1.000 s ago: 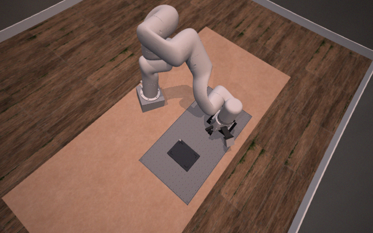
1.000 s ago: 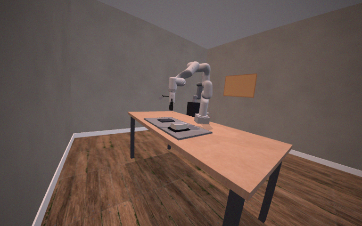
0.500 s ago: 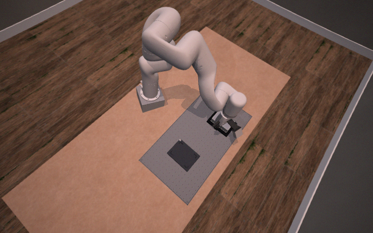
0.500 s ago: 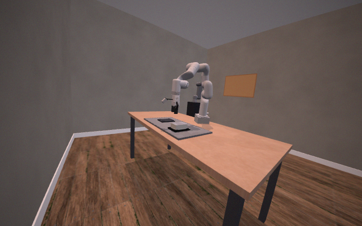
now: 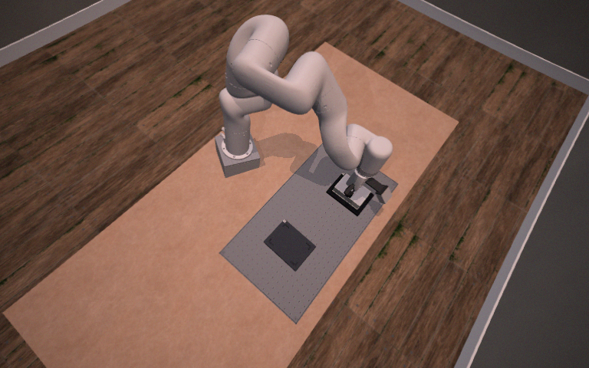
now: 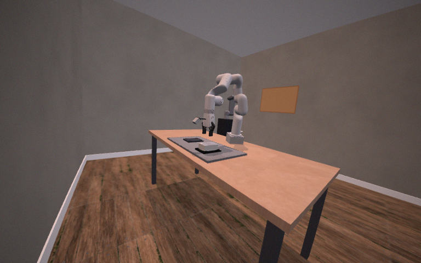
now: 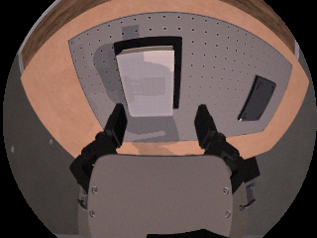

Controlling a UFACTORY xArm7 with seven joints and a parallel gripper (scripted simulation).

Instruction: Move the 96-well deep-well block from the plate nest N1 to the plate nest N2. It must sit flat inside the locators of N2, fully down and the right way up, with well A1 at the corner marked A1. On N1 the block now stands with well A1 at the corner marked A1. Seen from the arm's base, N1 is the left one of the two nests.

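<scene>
The deep-well block lies 90 mm below my hand and 20 mm to the left of it. Also, from my hand: nest N1: 120 mm below, 20 mm to the left; nest N2: 300 mm to the right, 120 mm below, 70 mm behind.
</scene>
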